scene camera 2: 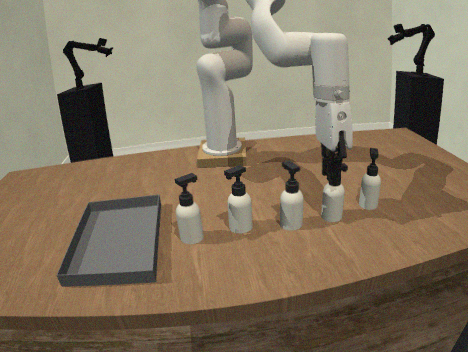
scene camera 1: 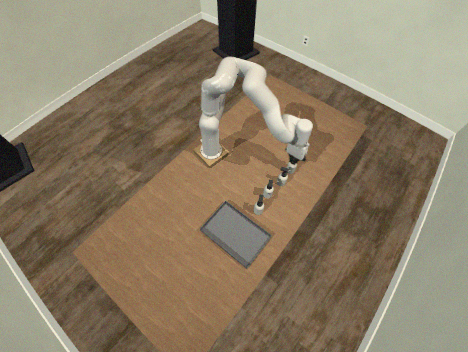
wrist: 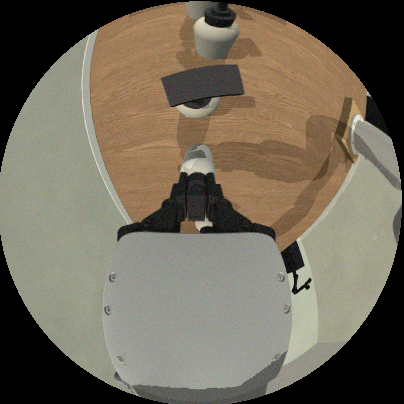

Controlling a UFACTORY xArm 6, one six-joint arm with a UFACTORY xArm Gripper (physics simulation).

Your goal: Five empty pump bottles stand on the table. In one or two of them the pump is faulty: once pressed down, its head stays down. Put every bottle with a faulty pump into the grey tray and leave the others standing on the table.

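Pixels of known places: gripper, fingertip midpoint: [scene camera 2: 331, 177] [scene camera 1: 292, 161] [wrist: 196, 182]; arm's base, origin of the base link: [scene camera 2: 222, 147] [scene camera 1: 211, 150].
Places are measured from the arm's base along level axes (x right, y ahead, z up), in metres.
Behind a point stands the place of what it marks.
Five white pump bottles with black pumps stand upright in a row. From the tray side in scene camera 2: the first bottle [scene camera 1: 259, 207] {y 0.458, x 0.045, z 0.045 m} [scene camera 2: 190, 225] {y 0.470, x 0.026, z 0.011 m}, the second bottle [scene camera 1: 268, 192] {y 0.424, x -0.052, z 0.036 m} [scene camera 2: 240, 212] {y 0.434, x -0.073, z 0.017 m} [wrist: 216, 42], the third bottle [scene camera 1: 283, 179] {y 0.421, x -0.166, z 0.038 m} [scene camera 2: 291, 210] {y 0.430, x -0.179, z 0.015 m} [wrist: 200, 111] {y 0.397, x -0.197, z 0.045 m}, the fourth bottle [scene camera 1: 292, 168] {y 0.399, x -0.265, z 0.021 m} [scene camera 2: 332, 202] {y 0.407, x -0.272, z 0.015 m} [wrist: 197, 164] {y 0.386, x -0.260, z 0.042 m} and the fifth bottle [scene camera 2: 370, 191] {y 0.364, x -0.378, z 0.014 m}. My gripper [scene camera 1: 293, 160] {y 0.385, x -0.270, z 0.065 m} [scene camera 2: 334, 176] {y 0.385, x -0.270, z 0.065 m} [wrist: 196, 182] {y 0.385, x -0.270, z 0.065 m} is shut on the fourth bottle's pump, just above its white shoulder; the fingers partly hide that pump. The other four heads stand raised above their collars. The grey tray [scene camera 1: 235, 234] {y 0.469, x 0.209, z -0.034 m} [scene camera 2: 120, 240] {y 0.467, x 0.195, z -0.034 m} holds no bottle.
The tray lies beside the first bottle on the wooden table [scene camera 1: 150, 240] {y 0.221, x 0.559, z -0.036 m} [scene camera 2: 225, 280] {y 0.585, x -0.049, z -0.036 m}. The third bottle stands close to my gripper on the tray side, the fifth on the other side. The arm's base plate [scene camera 2: 222, 160] {y 0.074, x -0.006, z -0.015 m} is behind the row.
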